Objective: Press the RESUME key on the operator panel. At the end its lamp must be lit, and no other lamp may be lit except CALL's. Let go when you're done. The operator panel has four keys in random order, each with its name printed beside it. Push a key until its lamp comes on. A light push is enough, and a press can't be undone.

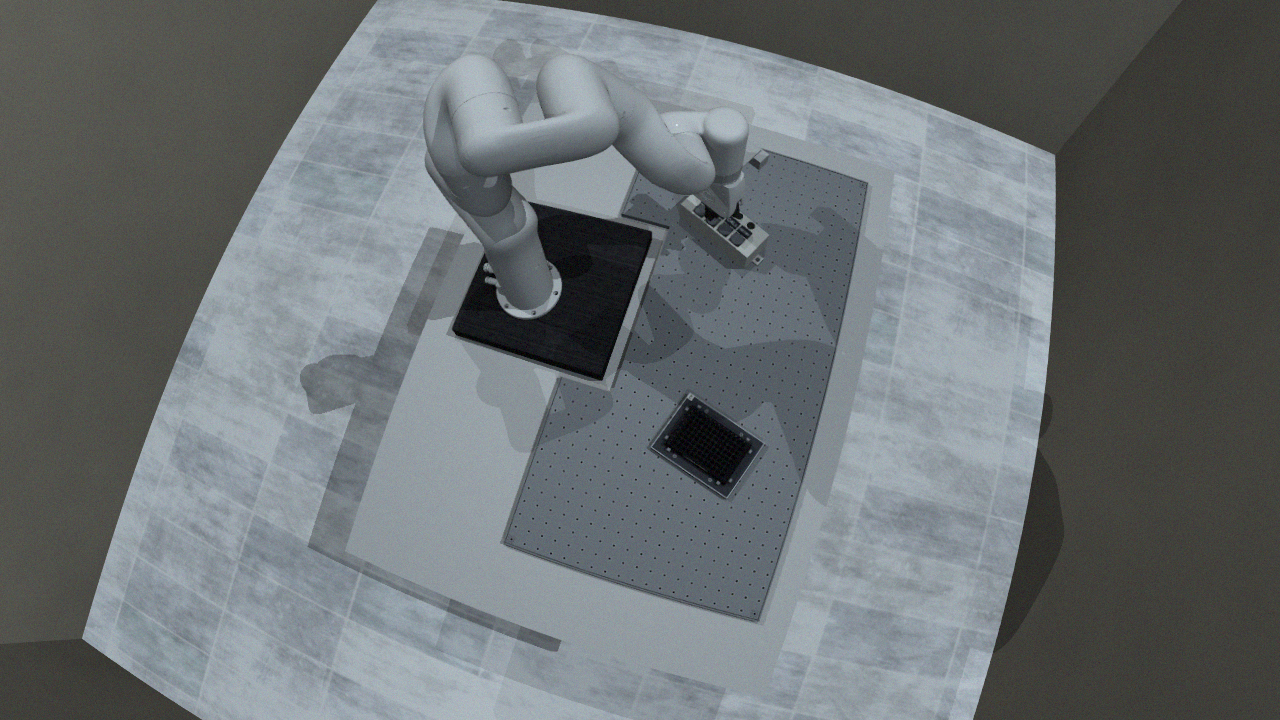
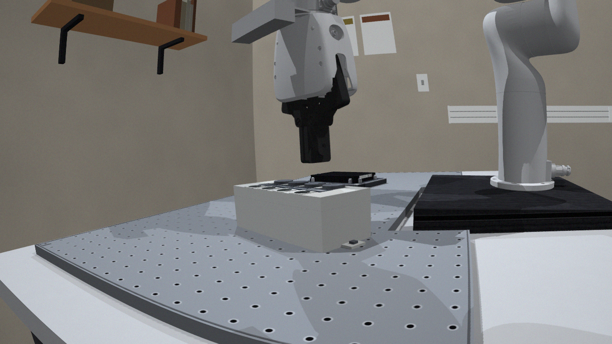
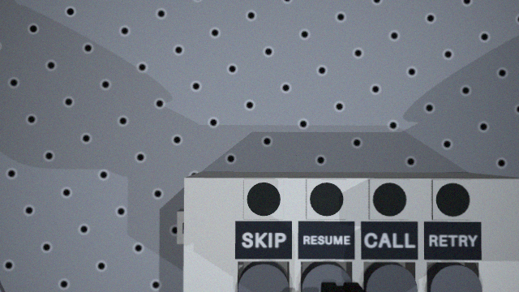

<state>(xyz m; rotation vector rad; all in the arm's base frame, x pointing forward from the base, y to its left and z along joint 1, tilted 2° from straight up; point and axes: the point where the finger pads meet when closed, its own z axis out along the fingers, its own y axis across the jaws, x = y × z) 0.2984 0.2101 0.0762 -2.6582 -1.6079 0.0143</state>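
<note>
The operator panel lies 1 cm ahead of my hand and 6 cm below it. The rest, counted from my hand: black perforated tray 10 cm ahead, 41 cm to the right, 8 cm below.
</note>
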